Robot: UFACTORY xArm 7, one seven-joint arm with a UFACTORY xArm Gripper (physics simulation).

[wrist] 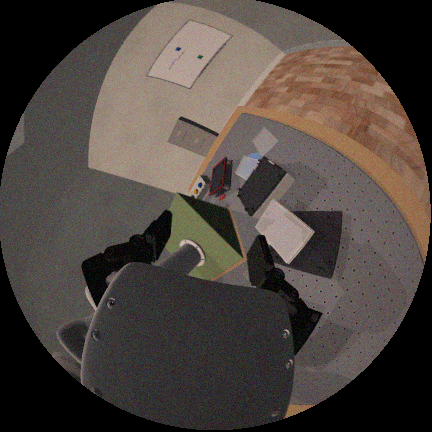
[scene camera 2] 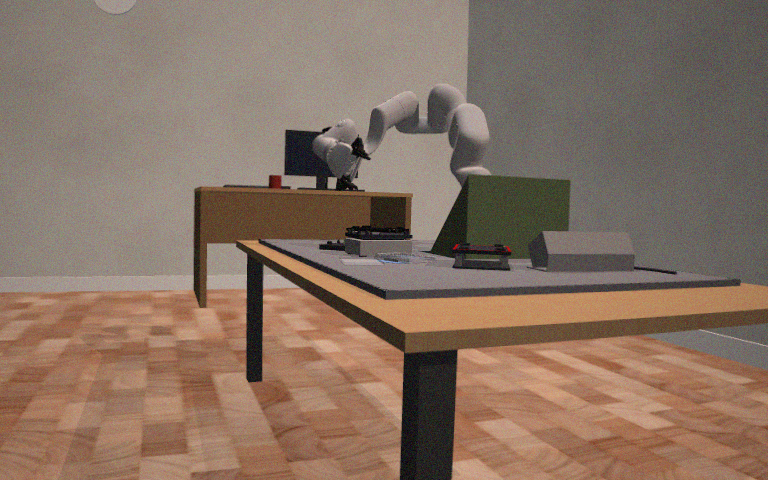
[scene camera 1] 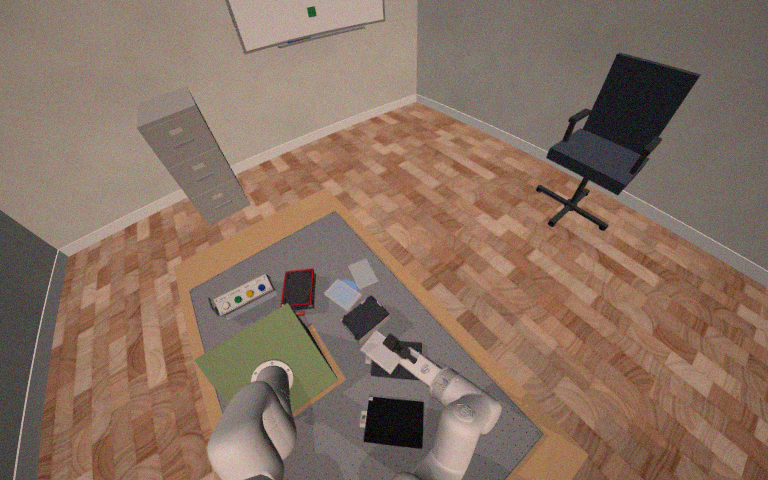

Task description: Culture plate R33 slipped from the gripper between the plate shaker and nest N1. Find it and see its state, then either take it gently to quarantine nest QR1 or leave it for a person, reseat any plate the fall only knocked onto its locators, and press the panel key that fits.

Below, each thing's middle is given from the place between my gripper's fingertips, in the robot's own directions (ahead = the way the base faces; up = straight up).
I see my gripper 1 cm short of the dark shaker station (scene camera 2: 363,244), 19 cm to the right of it and 19 cm above it. From my hand the other things lie so: red-rimmed quarantine nest (scene camera 1: 296,288): 14 cm behind, 46 cm to the left, 18 cm below.
